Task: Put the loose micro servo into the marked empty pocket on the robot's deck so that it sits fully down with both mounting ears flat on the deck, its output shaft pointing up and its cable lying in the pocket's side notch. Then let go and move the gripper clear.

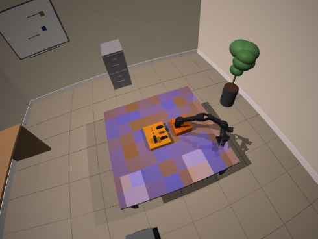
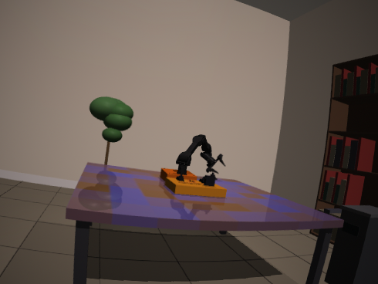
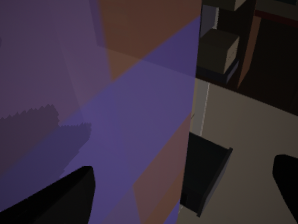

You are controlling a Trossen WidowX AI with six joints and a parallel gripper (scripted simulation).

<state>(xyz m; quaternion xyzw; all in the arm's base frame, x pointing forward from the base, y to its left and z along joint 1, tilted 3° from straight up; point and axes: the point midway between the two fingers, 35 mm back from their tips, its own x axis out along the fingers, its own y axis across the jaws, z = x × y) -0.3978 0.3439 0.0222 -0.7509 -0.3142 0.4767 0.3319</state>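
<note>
Right now my gripper tip is 690 mm short of the orange deck, 300 mm to the left of it and 70 mm above it.
</note>
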